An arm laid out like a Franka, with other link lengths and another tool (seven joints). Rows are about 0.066 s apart.
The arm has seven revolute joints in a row. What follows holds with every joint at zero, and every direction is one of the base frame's.
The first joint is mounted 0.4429 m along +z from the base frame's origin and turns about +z.
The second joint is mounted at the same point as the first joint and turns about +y.
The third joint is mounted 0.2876 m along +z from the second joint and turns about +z.
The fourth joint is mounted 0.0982 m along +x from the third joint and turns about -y.
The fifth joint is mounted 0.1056 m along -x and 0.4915 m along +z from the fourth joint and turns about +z.
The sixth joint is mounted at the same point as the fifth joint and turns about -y.
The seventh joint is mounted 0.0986 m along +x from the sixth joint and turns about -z.
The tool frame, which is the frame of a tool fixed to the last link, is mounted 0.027 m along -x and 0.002 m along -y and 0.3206 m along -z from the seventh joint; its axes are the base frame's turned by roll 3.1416, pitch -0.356 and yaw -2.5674 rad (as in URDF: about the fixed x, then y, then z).
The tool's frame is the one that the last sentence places.
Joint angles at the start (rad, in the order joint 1, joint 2, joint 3, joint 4, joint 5, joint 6, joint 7):
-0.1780, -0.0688, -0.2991, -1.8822, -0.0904, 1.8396, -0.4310
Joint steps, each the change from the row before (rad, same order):
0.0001, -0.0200, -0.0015, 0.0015, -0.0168, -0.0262, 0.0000
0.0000, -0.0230, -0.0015, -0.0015, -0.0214, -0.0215, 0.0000
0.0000, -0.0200, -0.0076, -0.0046, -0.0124, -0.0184, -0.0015
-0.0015, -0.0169, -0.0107, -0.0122, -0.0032, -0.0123, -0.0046
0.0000, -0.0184, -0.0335, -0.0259, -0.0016, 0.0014, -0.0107
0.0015, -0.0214, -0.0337, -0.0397, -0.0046, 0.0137, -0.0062
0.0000, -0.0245, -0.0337, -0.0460, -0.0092, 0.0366, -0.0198
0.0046, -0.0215, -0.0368, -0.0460, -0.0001, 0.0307, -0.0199
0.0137, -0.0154, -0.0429, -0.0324, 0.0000, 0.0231, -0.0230
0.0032, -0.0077, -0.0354, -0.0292, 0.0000, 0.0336, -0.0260
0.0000, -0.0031, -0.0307, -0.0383, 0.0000, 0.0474, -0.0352
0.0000, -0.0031, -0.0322, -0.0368, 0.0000, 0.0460, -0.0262
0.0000, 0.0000, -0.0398, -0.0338, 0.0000, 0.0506, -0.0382
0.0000, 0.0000, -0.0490, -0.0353, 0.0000, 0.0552, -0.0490
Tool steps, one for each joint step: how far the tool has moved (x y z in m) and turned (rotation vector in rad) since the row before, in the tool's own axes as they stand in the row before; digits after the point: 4 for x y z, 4 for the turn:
0.0127, 0.0024, -0.0075, 0.0014, 0.0121, -0.0008
0.0139, 0.0013, -0.0074, 0.0070, 0.0128, 0.0009
0.0136, 0.0014, -0.0029, -0.0025, 0.0074, 0.0041
0.0113, 0.0025, 0.0031, -0.0118, 0.0024, 0.0028
0.0180, -0.0021, 0.0146, -0.0207, -0.0023, 0.0133
0.0148, -0.0007, 0.0192, -0.0196, -0.0031, 0.0141
0.0132, -0.0057, 0.0193, 0.0018, -0.0114, 0.0066
0.0096, -0.0009, 0.0208, -0.0097, -0.0154, 0.0019
0.0089, -0.0016, 0.0170, -0.0079, -0.0150, -0.0025
0.0089, -0.0055, 0.0180, 0.0002, -0.0144, 0.0009
0.0054, -0.0047, 0.0230, 0.0068, -0.0127, -0.0094
0.0067, -0.0035, 0.0227, 0.0033, -0.0128, 0.0009
0.0107, -0.0058, 0.0241, 0.0087, -0.0138, -0.0014
0.0153, -0.0059, 0.0268, 0.0113, -0.0154, -0.0023

